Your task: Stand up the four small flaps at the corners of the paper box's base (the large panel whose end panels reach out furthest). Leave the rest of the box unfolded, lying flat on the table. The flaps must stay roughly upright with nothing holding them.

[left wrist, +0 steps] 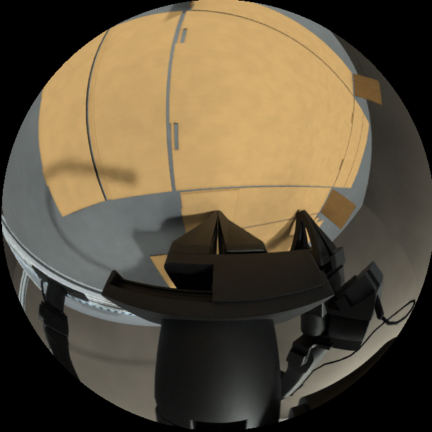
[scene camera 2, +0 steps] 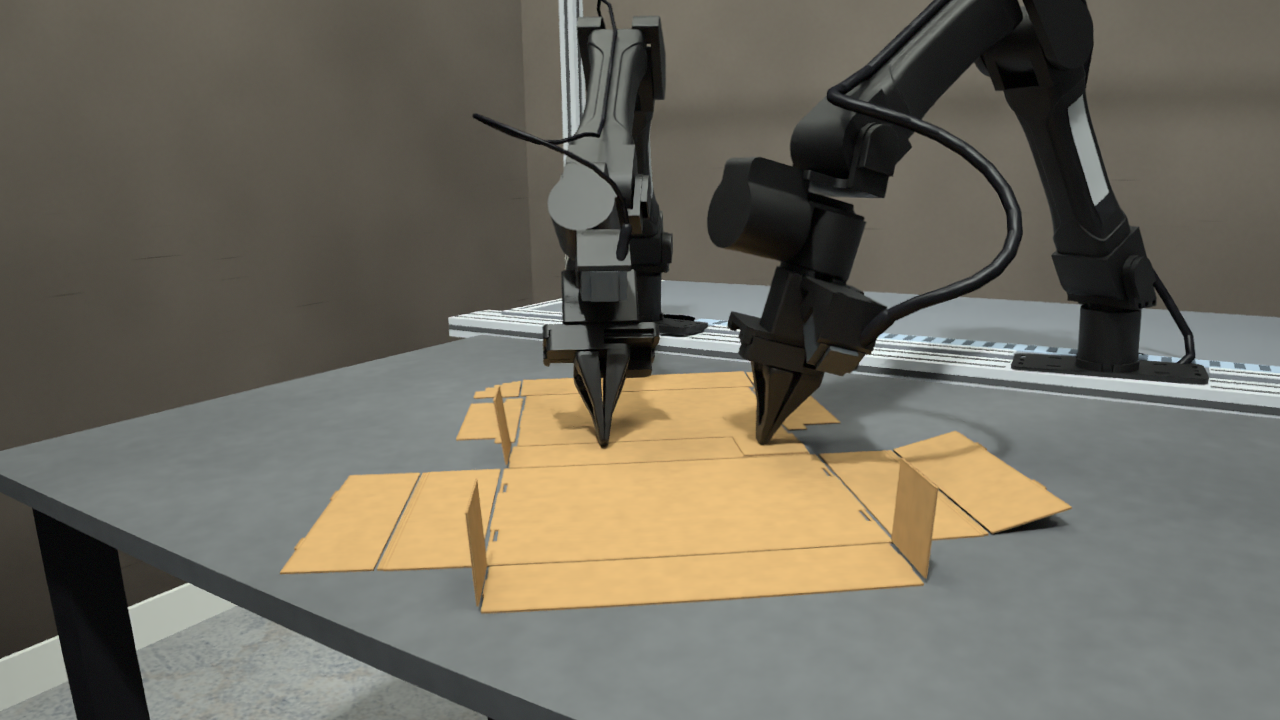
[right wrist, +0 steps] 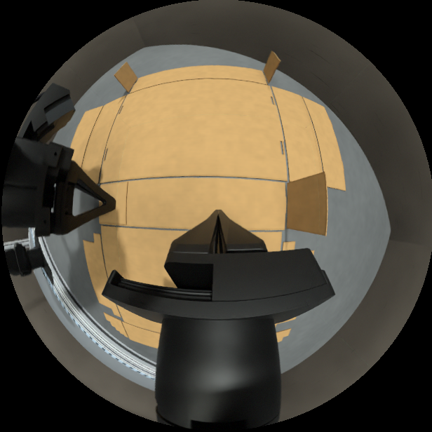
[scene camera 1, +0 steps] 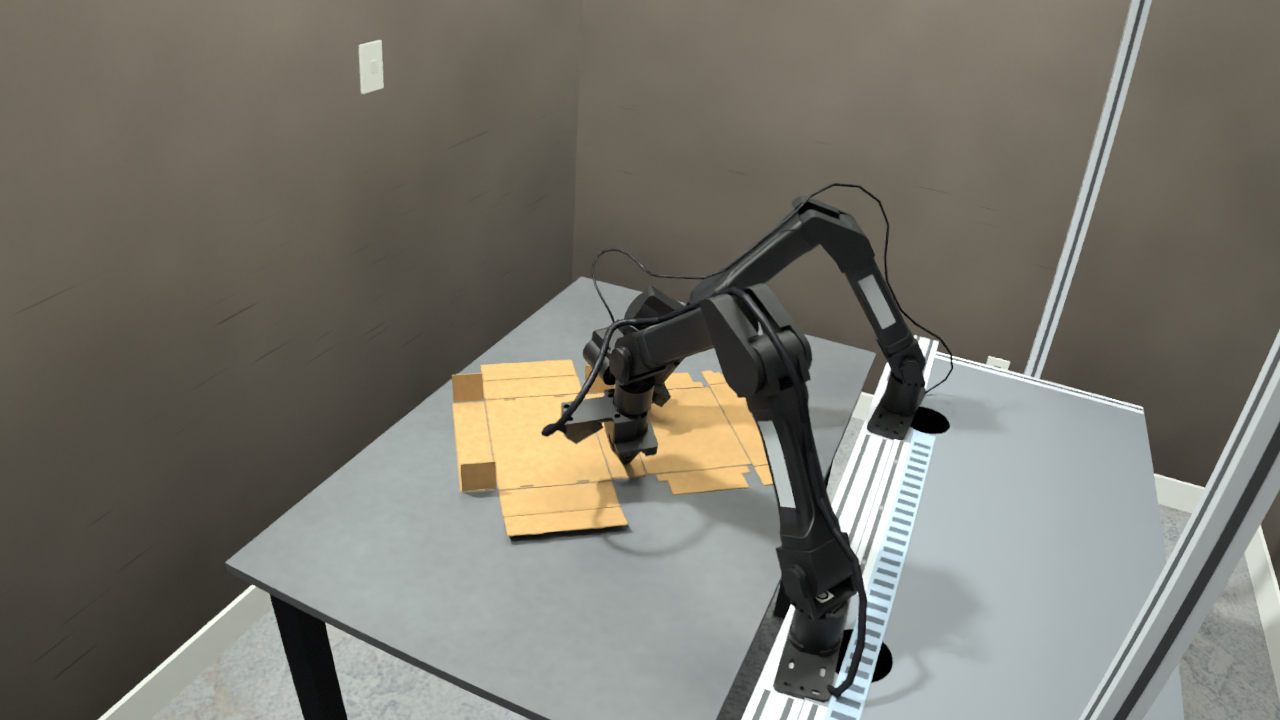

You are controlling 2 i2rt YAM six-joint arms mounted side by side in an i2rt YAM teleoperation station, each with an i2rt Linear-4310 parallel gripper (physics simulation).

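Places are measured from the left arm's base along level axes (x ahead, y left, z up), in metres.
Pixels of known places: left gripper, between the fingertips: [scene camera 2: 760, 442] [scene camera 1: 625, 462]; right gripper, between the fingertips: [scene camera 2: 604, 444]; left arm's base, origin of its link: [scene camera 2: 1105, 373] [scene camera 1: 813, 642]; right arm's base, origin of its link: [scene camera 1: 896, 410].
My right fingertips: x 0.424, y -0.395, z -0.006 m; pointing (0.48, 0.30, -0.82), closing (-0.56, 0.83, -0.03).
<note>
Ahead of a thing's pixels: the offset from my right fingertips to its top centre. "spot": to the spot under its first point. Level surfaces: height alone.
The base panel @(dx +0.087, dy +0.109, dz -0.004 m) [scene camera 1: 537, 438] [scene camera 2: 662, 501] [left wrist: 260, 110] [right wrist: 200, 125] lies flat. In scene camera 2, the near-left flap @(spot: dx +0.263, dy +0.071, dz +0.026 m) [scene camera 2: 476, 544] [scene camera 1: 466, 387] [left wrist: 367, 89] [right wrist: 272, 67], near-right flap @(spot: dx +0.121, dy +0.282, dz +0.024 m) [scene camera 2: 913, 519] [scene camera 1: 477, 475] [right wrist: 126, 77] and far-left flap @(spot: dx +0.058, dy -0.063, dz +0.024 m) [scene camera 2: 503, 426] [left wrist: 340, 208] [right wrist: 307, 204] stand roughly upright. The far-right flap @(spot: dx -0.055, dy +0.142, dz -0.003 m) [scene camera 2: 783, 449] [left wrist: 207, 200] [right wrist: 117, 190] is folded inward, flat on its end panel. My left gripper [scene camera 1: 628, 458] [scene camera 2: 762, 440] [left wrist: 217, 215] [right wrist: 113, 203] is shut and empty, tips low over that flap. My right gripper [scene camera 2: 604, 443] [left wrist: 300, 210] [right wrist: 218, 214] is shut and empty above the cardboard.
Side panels @(spot: dx +0.189, dy -0.027, dz -0.004 m) [scene camera 2: 434, 519] [right wrist: 300, 130] and creased side panels @(spot: dx -0.016, dy +0.315, dz +0.005 m) [scene camera 2: 993, 483] [left wrist: 130, 110] spread flat beside the base; one outer edge is slightly raised. The far cardboard section @(spot: dx -0.146, dy -0.026, dz -0.004 m) [scene camera 1: 698, 429] lies partly under my arms. The grey table @(dz -0.005 m) [scene camera 1: 429, 600] [scene camera 2: 1074, 626] surrounds the box.
</note>
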